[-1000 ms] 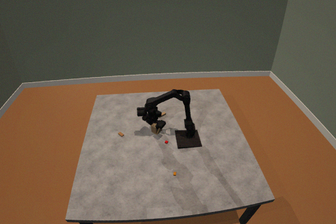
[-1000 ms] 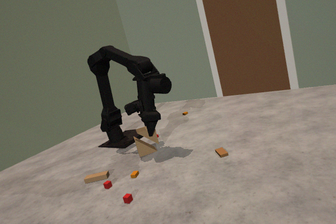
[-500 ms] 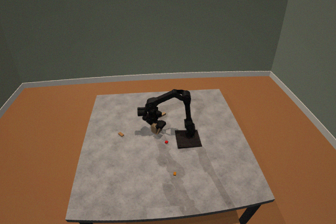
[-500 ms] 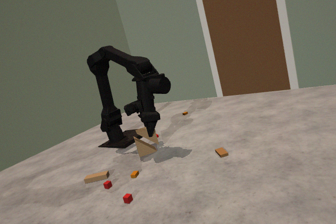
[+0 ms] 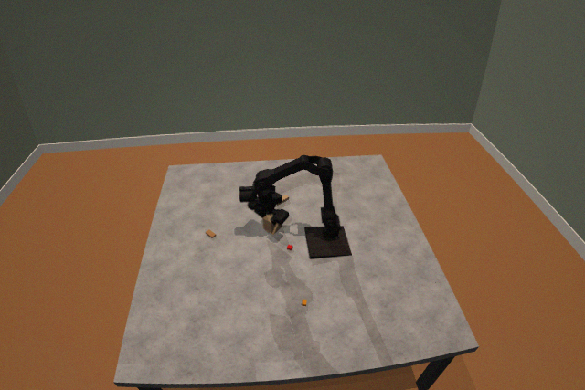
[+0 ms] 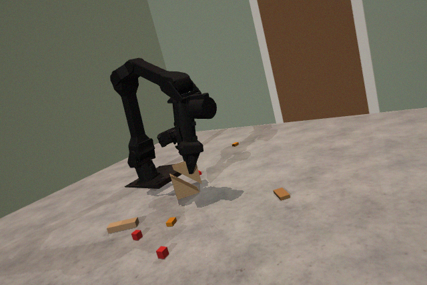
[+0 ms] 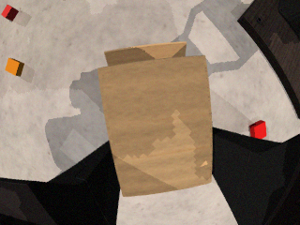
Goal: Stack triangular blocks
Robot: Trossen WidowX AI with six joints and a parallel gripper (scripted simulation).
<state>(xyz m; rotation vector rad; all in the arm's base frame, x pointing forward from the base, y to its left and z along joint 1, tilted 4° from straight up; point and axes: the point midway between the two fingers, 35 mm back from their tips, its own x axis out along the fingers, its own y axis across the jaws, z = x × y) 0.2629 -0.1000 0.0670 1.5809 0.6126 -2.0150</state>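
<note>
Right now my gripper tip is 12 cm to the right of the red cube, 6 cm past it and 6 cm above it. Round my gripper tip: thin tan plank: 20 cm to the right, 10 cm behind, 5 cm below.
</note>
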